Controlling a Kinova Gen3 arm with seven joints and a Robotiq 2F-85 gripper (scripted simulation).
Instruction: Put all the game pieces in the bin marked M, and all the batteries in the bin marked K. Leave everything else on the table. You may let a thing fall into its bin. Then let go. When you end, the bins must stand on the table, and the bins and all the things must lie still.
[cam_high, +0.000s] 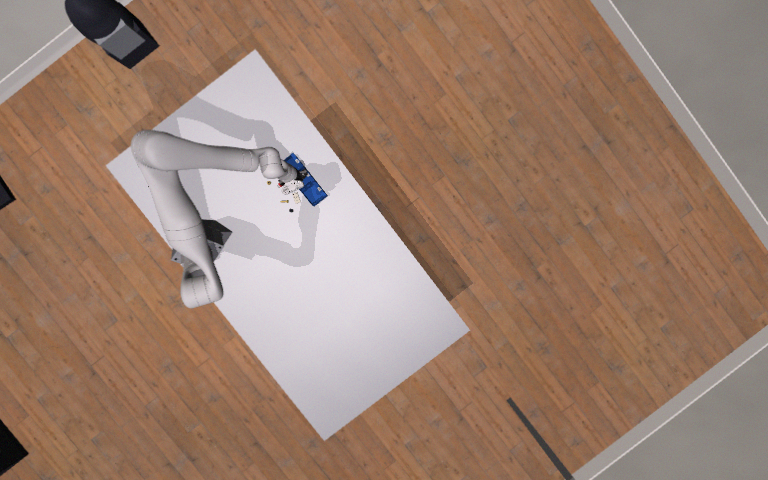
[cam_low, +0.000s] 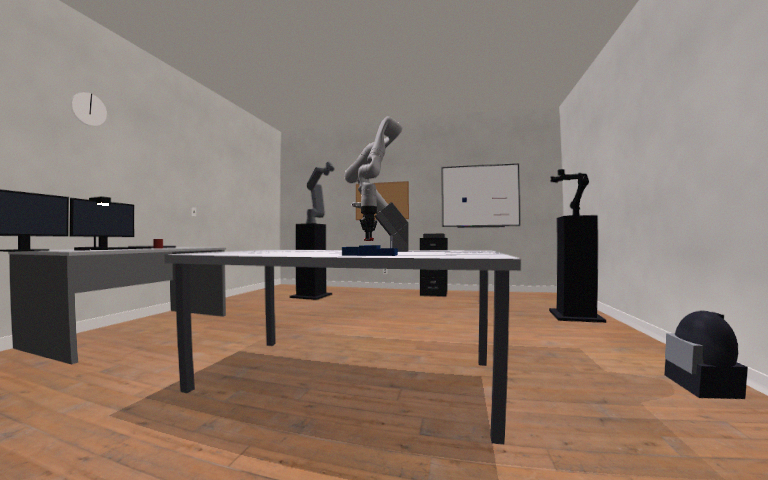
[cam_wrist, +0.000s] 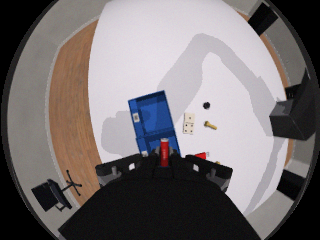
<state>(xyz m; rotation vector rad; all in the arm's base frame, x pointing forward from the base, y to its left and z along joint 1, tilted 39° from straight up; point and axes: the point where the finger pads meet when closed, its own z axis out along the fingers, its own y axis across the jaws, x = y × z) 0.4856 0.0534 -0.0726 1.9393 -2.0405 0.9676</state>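
Now: the bin 1 cm ahead of my hand, 1 cm to the left of it and 7 cm below it. The rest, counted from my hand: red cylinder (2 cm below); white tile (6 cm behind, 4 cm to the right, 9 cm below); black piece (12 cm behind, 8 cm to the right, 9 cm below).
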